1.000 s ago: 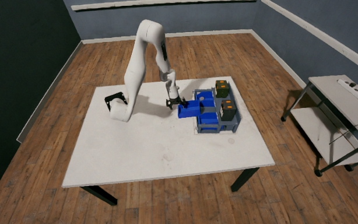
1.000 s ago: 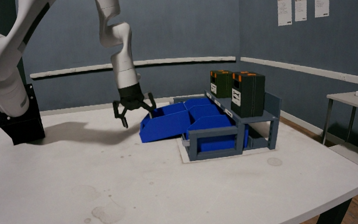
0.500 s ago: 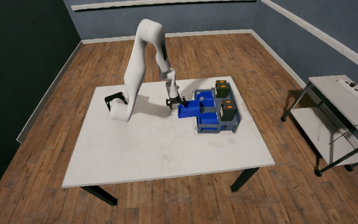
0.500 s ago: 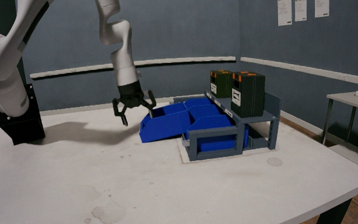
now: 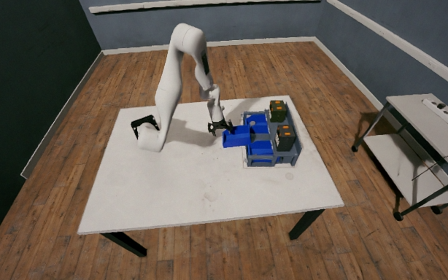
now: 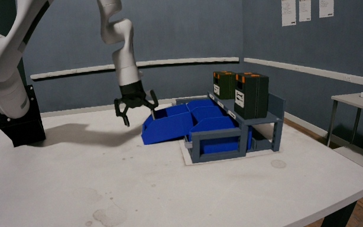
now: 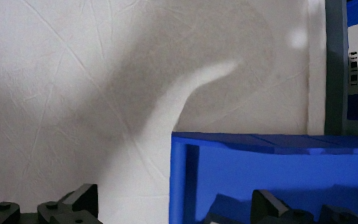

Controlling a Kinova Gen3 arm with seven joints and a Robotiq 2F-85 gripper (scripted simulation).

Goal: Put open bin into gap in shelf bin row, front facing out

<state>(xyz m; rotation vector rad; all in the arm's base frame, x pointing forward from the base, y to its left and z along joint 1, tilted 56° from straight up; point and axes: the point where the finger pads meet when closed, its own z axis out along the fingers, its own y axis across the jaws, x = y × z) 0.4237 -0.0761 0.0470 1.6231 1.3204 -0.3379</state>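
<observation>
The grey block lies 3 cm ahead of my hand, 5 cm to the right of it and 4 cm below it. Also, from my hand: grey shelf: 24 cm ahead, 11 cm to the right, 1 cm above.
</observation>
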